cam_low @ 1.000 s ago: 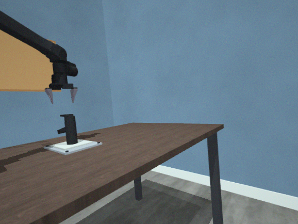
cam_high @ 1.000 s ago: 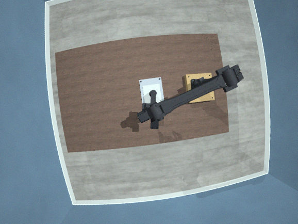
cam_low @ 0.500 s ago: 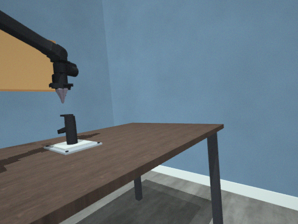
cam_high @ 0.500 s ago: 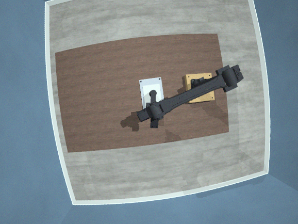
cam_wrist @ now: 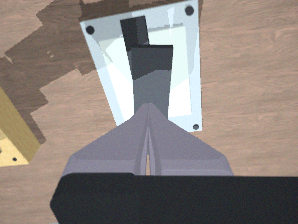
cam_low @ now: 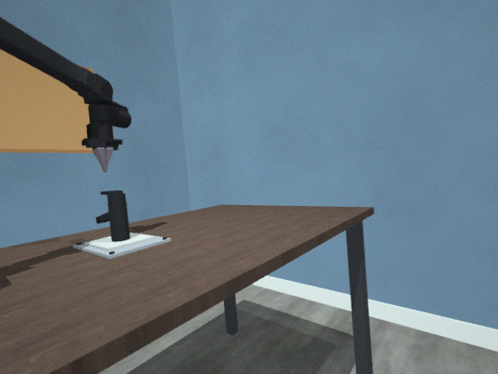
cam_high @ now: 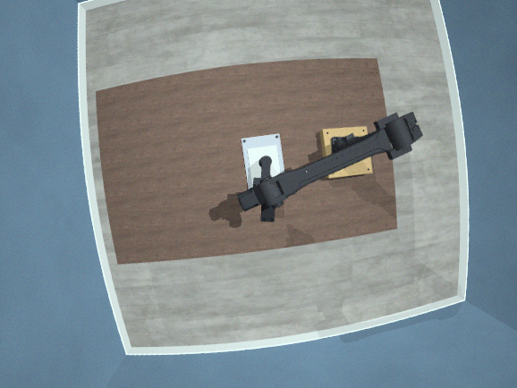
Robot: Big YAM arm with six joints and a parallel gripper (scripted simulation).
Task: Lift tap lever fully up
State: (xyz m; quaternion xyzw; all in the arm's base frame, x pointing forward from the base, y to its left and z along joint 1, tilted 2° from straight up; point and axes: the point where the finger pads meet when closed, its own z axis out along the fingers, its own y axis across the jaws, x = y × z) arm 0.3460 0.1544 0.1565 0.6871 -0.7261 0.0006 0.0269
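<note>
Now: hand 40 mm to the left of the lever and 70 mm above it. Also, from my hand: dark tap (70 mm to the right, 130 mm below).
</note>
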